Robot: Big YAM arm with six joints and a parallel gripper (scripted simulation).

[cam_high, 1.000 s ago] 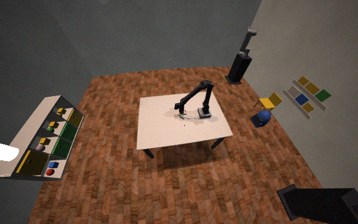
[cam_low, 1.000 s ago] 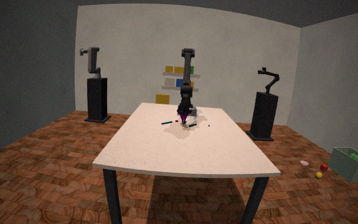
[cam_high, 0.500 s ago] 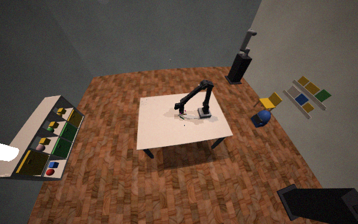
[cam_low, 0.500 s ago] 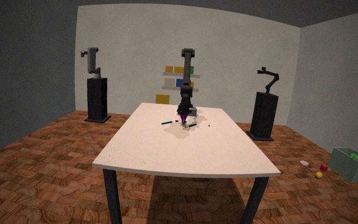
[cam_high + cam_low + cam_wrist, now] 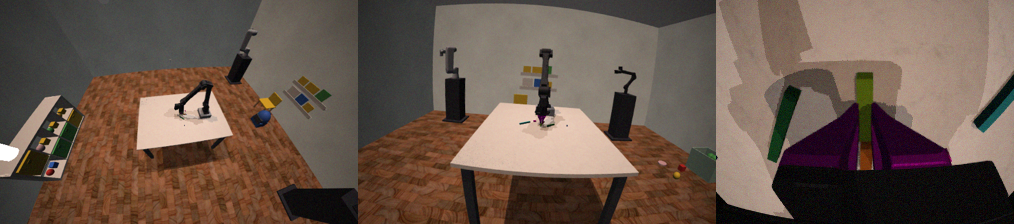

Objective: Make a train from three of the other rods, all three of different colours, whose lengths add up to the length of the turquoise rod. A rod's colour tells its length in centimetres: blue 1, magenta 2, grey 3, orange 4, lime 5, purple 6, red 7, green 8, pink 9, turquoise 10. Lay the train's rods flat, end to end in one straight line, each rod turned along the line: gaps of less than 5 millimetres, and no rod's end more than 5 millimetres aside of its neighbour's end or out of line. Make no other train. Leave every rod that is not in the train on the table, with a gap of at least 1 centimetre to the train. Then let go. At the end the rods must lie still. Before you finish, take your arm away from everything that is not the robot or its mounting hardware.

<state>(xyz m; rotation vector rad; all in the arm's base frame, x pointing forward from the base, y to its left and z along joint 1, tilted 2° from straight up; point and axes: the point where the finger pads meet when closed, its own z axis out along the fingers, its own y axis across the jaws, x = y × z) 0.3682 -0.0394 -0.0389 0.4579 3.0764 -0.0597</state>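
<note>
Right now the lime rod is 1 cm below my hand. From my hand the other things lie so: magenta rod 7 cm behind, 5 cm to the right, 1 cm below; orange rod 5 cm behind, 1 cm to the left, 1 cm below; green rod 7 cm to the left, 1 cm below.
</note>
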